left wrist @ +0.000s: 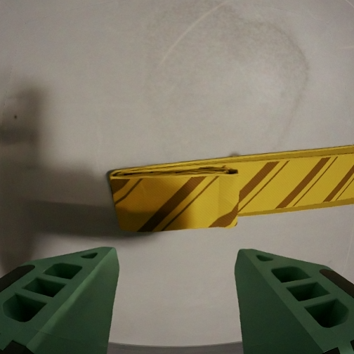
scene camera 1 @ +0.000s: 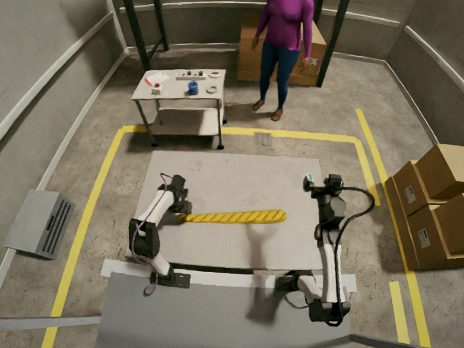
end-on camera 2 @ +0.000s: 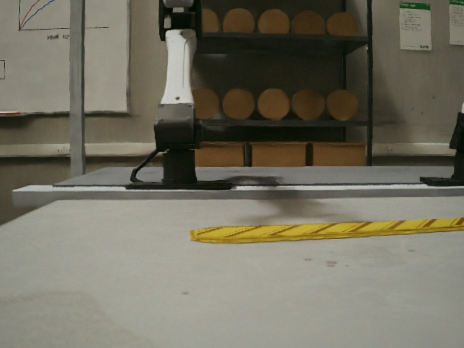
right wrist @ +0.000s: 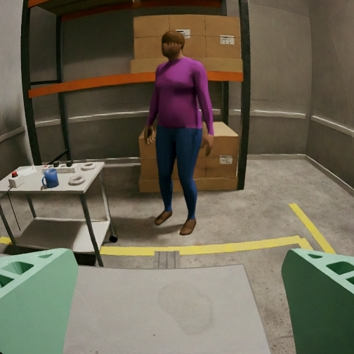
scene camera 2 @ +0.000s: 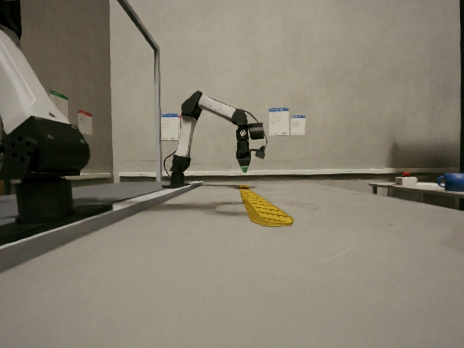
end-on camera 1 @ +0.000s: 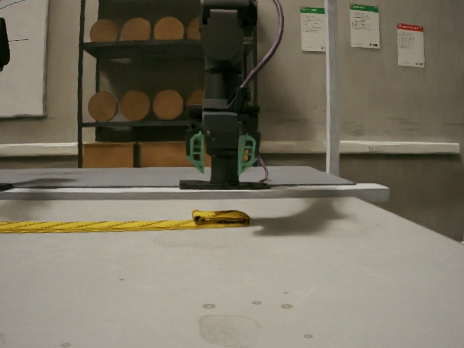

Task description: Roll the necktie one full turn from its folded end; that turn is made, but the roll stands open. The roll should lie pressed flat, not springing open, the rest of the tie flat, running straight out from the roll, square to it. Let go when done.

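The yellow necktie [scene camera 1: 235, 217] [scene camera 2: 265, 207] [end-on camera 2: 325, 229] lies along the table, its tail [end-on camera 1: 100, 227] [left wrist: 300, 177] flat and nearly straight. The roll [end-on camera 1: 221, 218] [left wrist: 175, 202] is at its left end. It lies low, its layers close together, with a narrow dark gap showing in end-on camera 1. In the left wrist view the tail leaves it at a slight slant, and the roll's near edge sticks out a little past the tail's. My left gripper [left wrist: 176, 259] [end-on camera 1: 221, 172] [scene camera 2: 244, 171] is open and empty, above the roll without touching it. My right gripper [right wrist: 179, 265] is open and empty, raised at the table's right side.
The grey table [scene camera 1: 225, 175] bears the tie; both arms are mounted along its near edge. A white cart [scene camera 1: 175, 92] [right wrist: 30, 187] with a blue mug [scene camera 1: 193, 88] [right wrist: 50, 178] stands beyond the far edge. A person [scene camera 1: 286, 35] [right wrist: 181, 100] stands behind it, to the right.
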